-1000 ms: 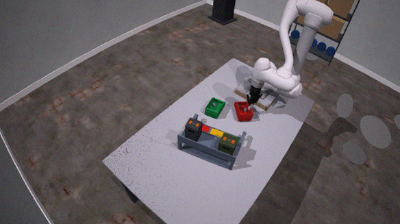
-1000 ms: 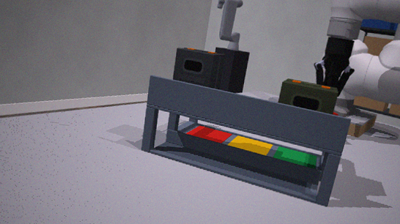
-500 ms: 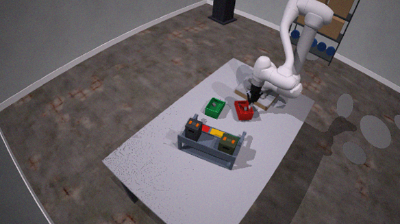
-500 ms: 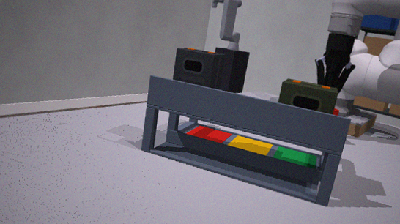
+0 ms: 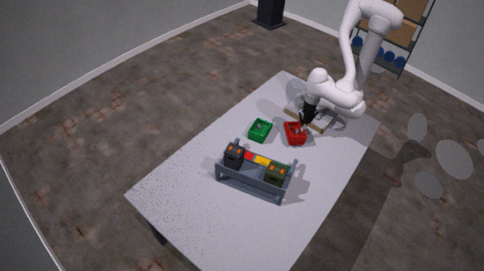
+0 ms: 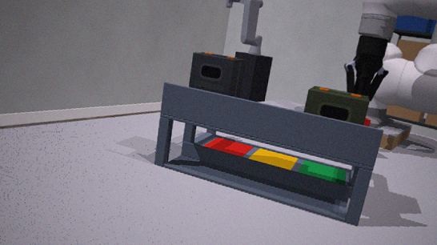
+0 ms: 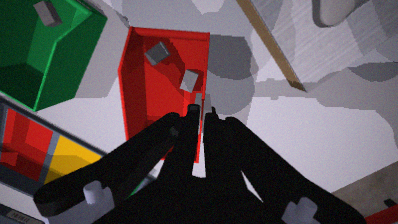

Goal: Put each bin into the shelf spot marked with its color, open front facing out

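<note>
My gripper is now 4 cm short of the red bin, 4 cm above it and 3 cm to the left of it. From my hand the other things lie so: olive box 43 cm ahead, 13 cm to the left, 4 cm above; then green bin 20 cm to the right, 16 cm ahead, 7 cm below; then dark grey box 51 cm ahead, 8 cm to the right, 6 cm above.
</note>
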